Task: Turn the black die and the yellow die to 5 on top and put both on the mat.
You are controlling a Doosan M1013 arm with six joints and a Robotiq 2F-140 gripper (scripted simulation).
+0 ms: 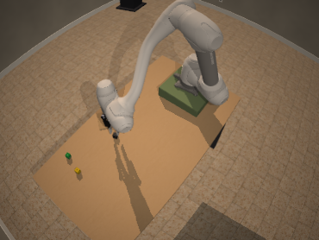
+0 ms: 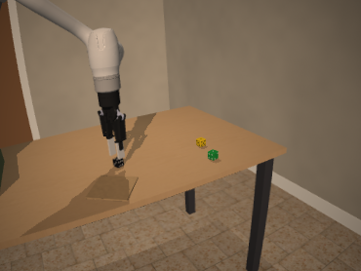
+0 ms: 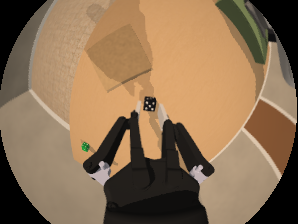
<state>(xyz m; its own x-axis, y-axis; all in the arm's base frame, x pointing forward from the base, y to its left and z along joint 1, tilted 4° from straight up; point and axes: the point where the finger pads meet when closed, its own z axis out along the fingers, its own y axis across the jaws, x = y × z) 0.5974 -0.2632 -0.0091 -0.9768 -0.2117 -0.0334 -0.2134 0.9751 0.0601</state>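
My hand is 6 cm above the black die. Also, from my hand: mat 9 cm behind, 12 cm to the right, 7 cm below; then green die 29 cm ahead, 20 cm to the right, 6 cm below; then yellow die 34 cm ahead, 8 cm to the right, 6 cm below.
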